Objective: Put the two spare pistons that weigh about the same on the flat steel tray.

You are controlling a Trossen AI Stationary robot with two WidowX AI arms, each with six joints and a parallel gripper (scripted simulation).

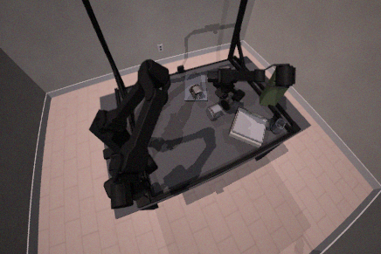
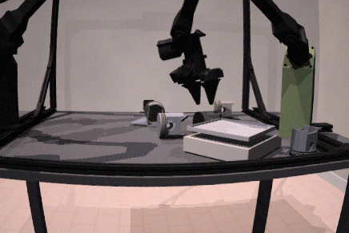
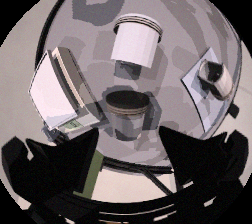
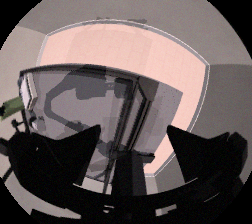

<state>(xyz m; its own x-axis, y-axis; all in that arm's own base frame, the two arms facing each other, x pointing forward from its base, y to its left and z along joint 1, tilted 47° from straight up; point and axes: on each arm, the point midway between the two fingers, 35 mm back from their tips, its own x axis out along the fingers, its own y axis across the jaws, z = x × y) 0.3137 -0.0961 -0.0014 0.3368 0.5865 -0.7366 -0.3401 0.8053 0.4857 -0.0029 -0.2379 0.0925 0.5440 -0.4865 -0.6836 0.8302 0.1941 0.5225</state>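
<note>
Now: left hand 20 cm short of the white scale pan, 5 cm to the right of it and 7 cm above it. Also, from my left hand: flat grey steel tray (21 cm behind, 12 cm to the right, 12 cm below); then piston (26 cm behind, 12 cm to the left, 9 cm below).
</note>
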